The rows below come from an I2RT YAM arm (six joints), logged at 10 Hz.
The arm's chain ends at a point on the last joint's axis. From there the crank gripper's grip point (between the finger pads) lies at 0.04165 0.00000 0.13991 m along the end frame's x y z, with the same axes.
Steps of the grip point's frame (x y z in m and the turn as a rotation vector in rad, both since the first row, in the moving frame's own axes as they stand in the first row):
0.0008 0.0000 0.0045 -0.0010 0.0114 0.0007
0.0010 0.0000 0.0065 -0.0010 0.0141 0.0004
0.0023 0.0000 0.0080 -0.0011 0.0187 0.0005
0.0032 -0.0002 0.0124 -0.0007 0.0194 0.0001
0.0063 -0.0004 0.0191 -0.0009 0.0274 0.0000
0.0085 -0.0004 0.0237 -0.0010 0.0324 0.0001
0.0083 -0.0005 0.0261 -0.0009 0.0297 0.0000
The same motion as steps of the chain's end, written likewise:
-0.0008 -0.0002 0.0050 -0.0010 0.0114 0.0007
-0.0010 -0.0002 0.0071 -0.0010 0.0141 0.0004
-0.0003 -0.0002 0.0088 -0.0011 0.0187 0.0005
0.0005 -0.0003 0.0132 -0.0007 0.0194 0.0001
0.0025 -0.0005 0.0203 -0.0009 0.0274 0.0000
0.0040 -0.0005 0.0251 -0.0010 0.0324 0.0001
0.0042 -0.0006 0.0274 -0.0009 0.0297 0.0000

